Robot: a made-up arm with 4 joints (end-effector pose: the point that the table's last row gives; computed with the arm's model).
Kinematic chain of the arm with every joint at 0, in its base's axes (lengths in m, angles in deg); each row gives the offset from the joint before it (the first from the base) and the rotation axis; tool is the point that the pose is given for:
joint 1: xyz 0 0 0.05 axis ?
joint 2: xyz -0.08 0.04 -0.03 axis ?
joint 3: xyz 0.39 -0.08 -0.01 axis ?
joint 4: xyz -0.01 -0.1 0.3 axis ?
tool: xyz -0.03 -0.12 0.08
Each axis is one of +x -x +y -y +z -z.
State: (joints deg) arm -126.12 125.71 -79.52 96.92
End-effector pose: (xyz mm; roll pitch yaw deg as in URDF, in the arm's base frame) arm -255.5 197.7 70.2 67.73 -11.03 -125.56
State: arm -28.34 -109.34 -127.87 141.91
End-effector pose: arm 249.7 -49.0 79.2 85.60 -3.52 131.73
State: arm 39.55 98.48 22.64 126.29
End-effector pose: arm 399.2 -82.1 89.7 -154.12 -39.16 29.41
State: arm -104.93 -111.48 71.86 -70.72
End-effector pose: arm -142.1 246.2 -652.5 94.19 22.98 -73.85
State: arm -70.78 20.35 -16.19 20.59
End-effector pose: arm 189.4 -364.2 -73.3 32.15 55.16 -9.77
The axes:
joint 1: -y
joint 2: +x
joint 3: +y
joint 4: +x

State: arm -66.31 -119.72 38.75 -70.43
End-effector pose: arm 147.8 422.8 -490.3 135.16 36.12 -42.29
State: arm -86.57 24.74 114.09 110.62
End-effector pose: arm -125.5 -136.9 -430.3 -70.92 -20.97 155.85
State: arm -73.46 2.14 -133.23 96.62
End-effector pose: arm -127.2 -199.6 -209.3 97.83 -59.75 -3.10
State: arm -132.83 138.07 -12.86 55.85
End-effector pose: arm -443.1 125.9 165.7 21.16 37.04 -169.26
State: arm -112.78 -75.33 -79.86 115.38
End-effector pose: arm 89.1 -31.8 -148.1 138.20 15.00 80.36
